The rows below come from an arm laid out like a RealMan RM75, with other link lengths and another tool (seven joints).
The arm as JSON. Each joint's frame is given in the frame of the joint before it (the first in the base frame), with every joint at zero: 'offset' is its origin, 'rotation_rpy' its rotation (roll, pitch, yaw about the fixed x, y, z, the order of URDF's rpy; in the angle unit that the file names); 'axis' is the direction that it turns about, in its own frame. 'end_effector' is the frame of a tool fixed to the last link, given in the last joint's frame.
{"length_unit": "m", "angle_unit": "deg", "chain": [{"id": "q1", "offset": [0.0, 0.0, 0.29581], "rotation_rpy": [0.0, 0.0, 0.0], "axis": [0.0, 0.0, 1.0]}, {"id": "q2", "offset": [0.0, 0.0, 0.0], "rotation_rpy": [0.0, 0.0, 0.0], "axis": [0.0, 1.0, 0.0]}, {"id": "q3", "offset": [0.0, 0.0, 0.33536], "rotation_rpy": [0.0, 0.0, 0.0], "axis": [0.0, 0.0, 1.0]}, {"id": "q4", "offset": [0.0, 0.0, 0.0], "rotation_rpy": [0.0, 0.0, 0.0], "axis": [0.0, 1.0, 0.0]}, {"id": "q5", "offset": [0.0, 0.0, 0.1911], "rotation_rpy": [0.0, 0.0, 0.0], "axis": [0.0, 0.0, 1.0]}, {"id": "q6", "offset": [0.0, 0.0, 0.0], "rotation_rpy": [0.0, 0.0, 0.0], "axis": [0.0, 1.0, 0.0]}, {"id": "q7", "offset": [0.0, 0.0, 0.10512], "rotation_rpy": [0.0, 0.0, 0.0], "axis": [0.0, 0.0, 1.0]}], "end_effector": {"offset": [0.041, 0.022, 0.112], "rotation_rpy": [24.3, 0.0, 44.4]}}
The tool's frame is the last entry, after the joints.
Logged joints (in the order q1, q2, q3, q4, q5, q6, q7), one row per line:
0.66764, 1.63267, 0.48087, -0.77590, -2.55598, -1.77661, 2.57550
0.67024, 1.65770, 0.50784, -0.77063, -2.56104, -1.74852, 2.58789
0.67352, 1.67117, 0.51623, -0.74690, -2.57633, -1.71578, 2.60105
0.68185, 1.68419, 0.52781, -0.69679, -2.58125, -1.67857, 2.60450
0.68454, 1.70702, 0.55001, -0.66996, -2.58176, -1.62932, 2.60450
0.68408, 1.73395, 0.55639, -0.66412, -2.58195, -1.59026, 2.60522
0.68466, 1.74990, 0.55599, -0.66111, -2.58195, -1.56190, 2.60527
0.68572, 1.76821, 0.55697, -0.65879, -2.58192, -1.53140, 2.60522
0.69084, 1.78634, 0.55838, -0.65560, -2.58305, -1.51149, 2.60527
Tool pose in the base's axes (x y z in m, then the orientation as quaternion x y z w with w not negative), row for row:
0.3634, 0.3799, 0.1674, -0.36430, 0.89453, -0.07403, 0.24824
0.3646, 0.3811, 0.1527, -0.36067, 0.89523, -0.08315, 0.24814
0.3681, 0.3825, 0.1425, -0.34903, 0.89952, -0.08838, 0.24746
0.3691, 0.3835, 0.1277, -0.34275, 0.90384, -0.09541, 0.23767
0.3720, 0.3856, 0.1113, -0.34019, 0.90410, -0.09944, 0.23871
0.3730, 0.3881, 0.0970, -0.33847, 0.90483, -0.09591, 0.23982
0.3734, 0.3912, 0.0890, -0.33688, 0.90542, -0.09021, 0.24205
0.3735, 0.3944, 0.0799, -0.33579, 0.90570, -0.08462, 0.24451
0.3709, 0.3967, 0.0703, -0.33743, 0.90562, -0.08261, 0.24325
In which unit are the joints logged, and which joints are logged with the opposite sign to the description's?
The joints are logged in radians. Opposite sign: q3.
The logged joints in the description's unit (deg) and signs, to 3 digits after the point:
38.253, 93.545, -27.552, -44.456, -146.447, -101.792, 147.565
38.402, 94.979, -29.097, -44.154, -146.737, -100.183, 148.275
38.590, 95.751, -29.578, -42.794, -147.613, -98.307, 149.029
39.067, 96.497, -30.241, -39.923, -147.895, -96.175, 149.227
39.221, 97.805, -31.513, -38.386, -147.924, -93.353, 149.227
39.195, 99.348, -31.879, -38.051, -147.935, -91.115, 149.268
39.228, 100.262, -31.856, -37.879, -147.935, -89.490, 149.271
39.289, 101.311, -31.912, -37.746, -147.933, -87.743, 149.268
39.582, 102.350, -31.993, -37.563, -147.998, -86.602, 149.271

